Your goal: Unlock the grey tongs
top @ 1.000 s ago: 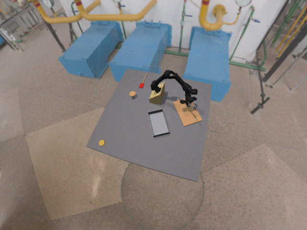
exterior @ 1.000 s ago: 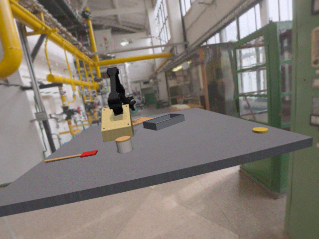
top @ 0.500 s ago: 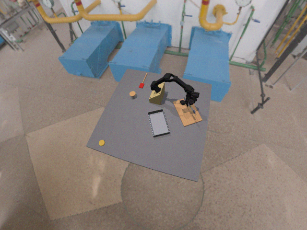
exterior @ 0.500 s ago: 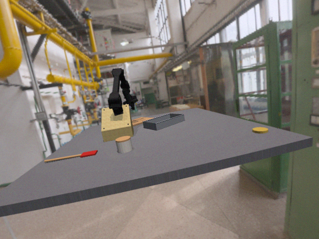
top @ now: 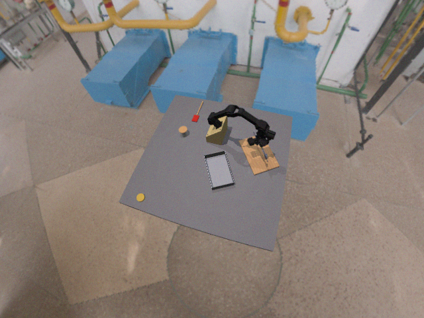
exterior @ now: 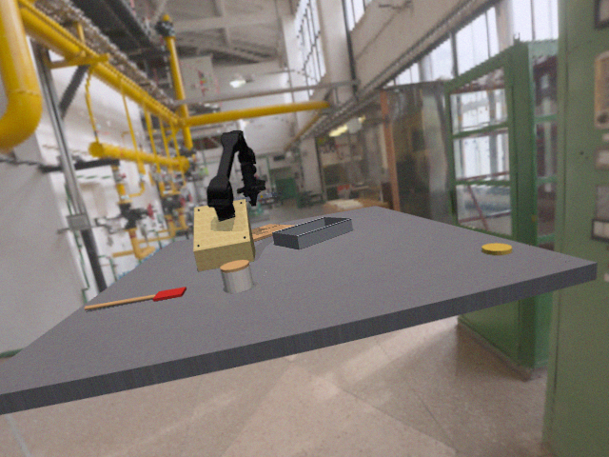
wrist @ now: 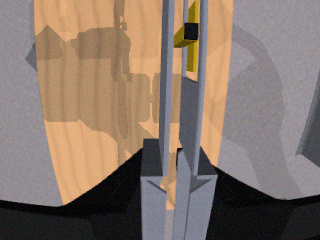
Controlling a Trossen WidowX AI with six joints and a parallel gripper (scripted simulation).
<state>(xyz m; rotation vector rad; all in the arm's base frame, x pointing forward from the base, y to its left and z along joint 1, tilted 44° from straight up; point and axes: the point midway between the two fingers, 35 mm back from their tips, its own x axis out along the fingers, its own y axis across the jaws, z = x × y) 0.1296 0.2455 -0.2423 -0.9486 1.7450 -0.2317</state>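
My gripper tip is 10 mm past the wooden board, 30 mm to the right of it and 150 mm above it. Also, from my gripper tip: roasting tin (220 mm ahead, 290 mm to the right, 130 mm below).
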